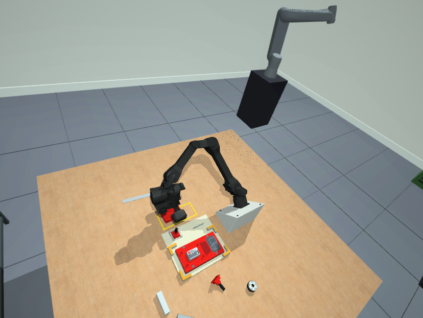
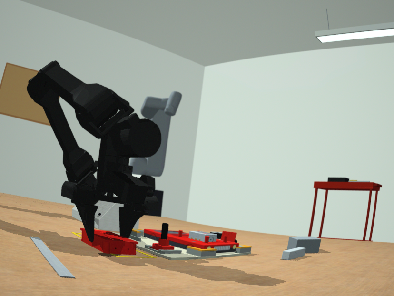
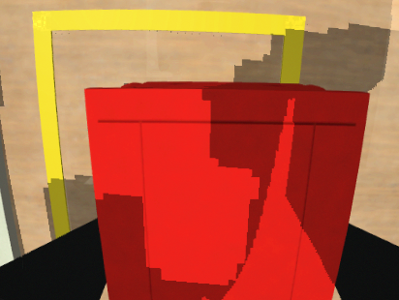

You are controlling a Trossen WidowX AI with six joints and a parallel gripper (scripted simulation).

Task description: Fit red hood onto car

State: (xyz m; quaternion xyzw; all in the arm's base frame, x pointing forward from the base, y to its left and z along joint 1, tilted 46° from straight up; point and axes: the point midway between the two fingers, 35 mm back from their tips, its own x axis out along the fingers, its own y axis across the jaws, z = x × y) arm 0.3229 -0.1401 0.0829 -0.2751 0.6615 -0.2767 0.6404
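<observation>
My gripper tip is 240 mm to the right of the grey engine block, 10 mm below it and 10 mm short of it. From my gripper tip the other things lie so: grey strip: 160 mm to the right, 80 mm ahead, 10 mm below; then red hood: 10 mm above; then wheel: 470 mm to the left, 150 mm behind.
</observation>
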